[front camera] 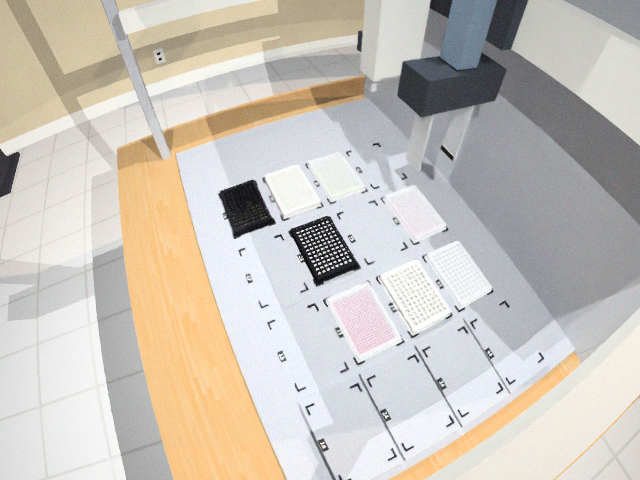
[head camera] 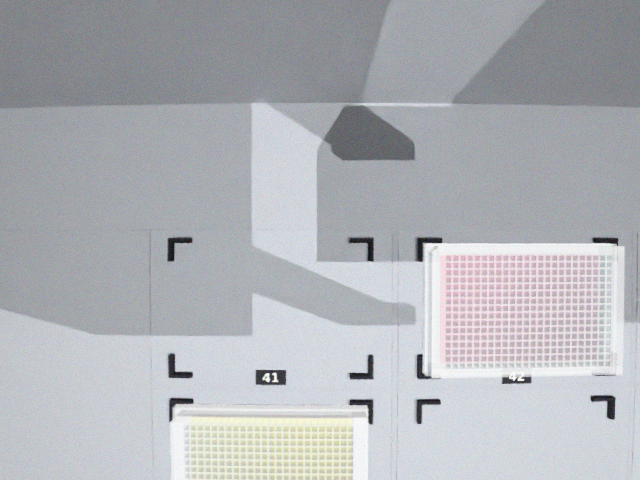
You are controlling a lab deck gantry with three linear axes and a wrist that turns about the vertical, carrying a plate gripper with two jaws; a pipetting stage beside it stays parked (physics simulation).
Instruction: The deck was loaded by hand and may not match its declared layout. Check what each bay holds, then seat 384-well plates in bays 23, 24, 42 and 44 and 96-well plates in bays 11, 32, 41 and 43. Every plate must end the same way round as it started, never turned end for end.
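Places are measured from the robot's base along level axes (x left, y back, z up), in metres.
Pixels of known places: gripper, fingertip midpoint: (front camera: 431, 159); robot's base at its link origin: (front camera: 219, 195).
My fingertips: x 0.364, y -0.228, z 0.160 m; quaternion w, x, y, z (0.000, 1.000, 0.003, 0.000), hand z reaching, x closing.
Ahead of a thing's pixels: the offset from my fingertips to its middle. "spot": to the spot under its first point.
My gripper (front camera: 434, 159) is raised at the far right of the deck, jaws apart with nothing between them; the head view does not show them. A pink 384-well plate @[dx +0.000, dy +0.000, dz -0.152 m] (front camera: 416, 213) (head camera: 527, 310) lies on bay 42. A yellow 384-well plate @[dx -0.107, dy +0.164, dz -0.152 m] (front camera: 336, 175) (head camera: 268, 449) lies on bay 31. A black plate @[dx -0.321, dy +0.164, dz -0.152 m] (front camera: 246, 207) is on bay 11, a white plate @[dx -0.214, dy +0.164, dz -0.152 m] (front camera: 293, 190) on bay 21, a black 96-well plate @[dx -0.214, dy +0.000, dz -0.152 m] (front camera: 324, 249) on bay 22. A pink 384-well plate @[dx -0.214, dy -0.164, dz -0.152 m] (front camera: 364, 320) is on bay 23, a cream 96-well plate @[dx -0.107, dy -0.164, dz -0.152 m] (front camera: 415, 296) on 33, a clear-white 96-well plate @[dx +0.000, dy -0.164, dz -0.152 m] (front camera: 459, 273) on 43.
Bay 41 @[spot: dx -0.029, dy +0.207, dz -0.160 m] (head camera: 206, 351) shows bare corner marks. Bays 32, 12, 13, 14, 24, 34 and 44 hold no plate in the front view. Thin dark lines run beside the fourth-column bays. A pale column (front camera: 392, 41) stands behind the deck and a grey post (front camera: 138, 82) at its back left.
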